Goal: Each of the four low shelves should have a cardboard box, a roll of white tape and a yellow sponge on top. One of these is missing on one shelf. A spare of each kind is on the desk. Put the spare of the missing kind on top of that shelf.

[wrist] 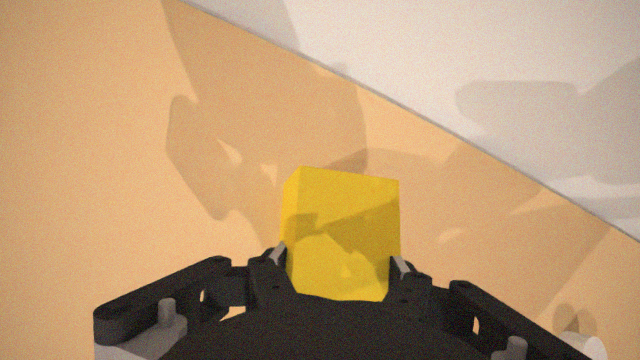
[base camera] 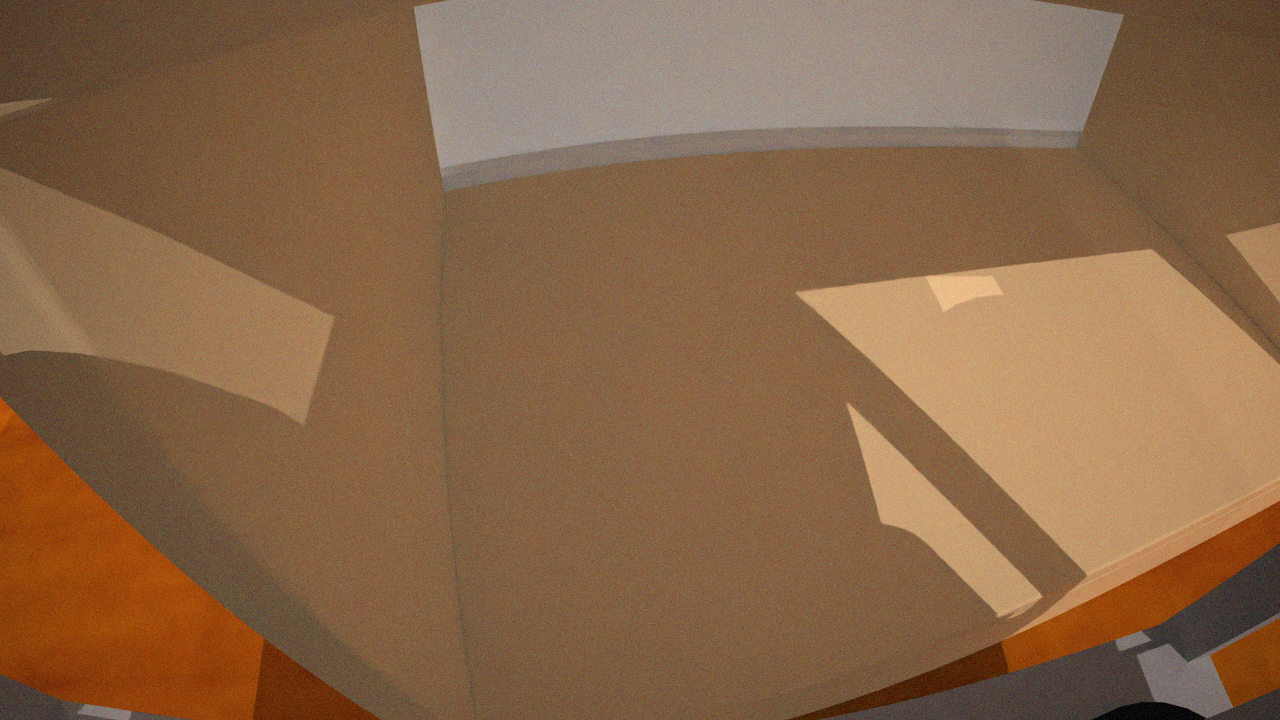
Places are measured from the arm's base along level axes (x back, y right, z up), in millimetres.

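Pixels of known places: gripper, fingertip midpoint: (wrist: 337, 261).
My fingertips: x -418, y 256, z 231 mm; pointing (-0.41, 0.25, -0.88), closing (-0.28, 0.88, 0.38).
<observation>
Behind a point stands the place of what it marks.
My gripper (wrist: 337, 261) {x -418, y 256, z 231 mm} is shut on a yellow sponge (wrist: 345, 215) {x -439, y 240, z 258 mm}, held by its two sides in the wrist view. Below the sponge is the tan top of a low shelf (wrist: 90, 150) {x -414, y 94, z 213 mm}, with shadows of the gripper and arm across it. The sponge's far end points toward the shelf's edge along the wall. How high the sponge is above the top is hard to tell. The shelf also fills most of the base camera view as large tan boards (base camera: 626, 402) {x -322, y 17, z -318 mm}; its top surface cannot be made out there. The gripper is not in the base camera view. No cardboard box shows.
A pale wall (wrist: 500, 50) {x -586, y 291, z 294 mm} (base camera: 760, 71) {x -566, y 131, z -257 mm} borders the shelf. A small white rounded thing (wrist: 592, 347) {x -441, y 533, z 237 mm} is cut off at the wrist view's lower right; I cannot tell whether it is a tape roll. Orange floor (base camera: 107, 573) {x -258, y -340, z -397 mm} shows beside the shelf boards.
</observation>
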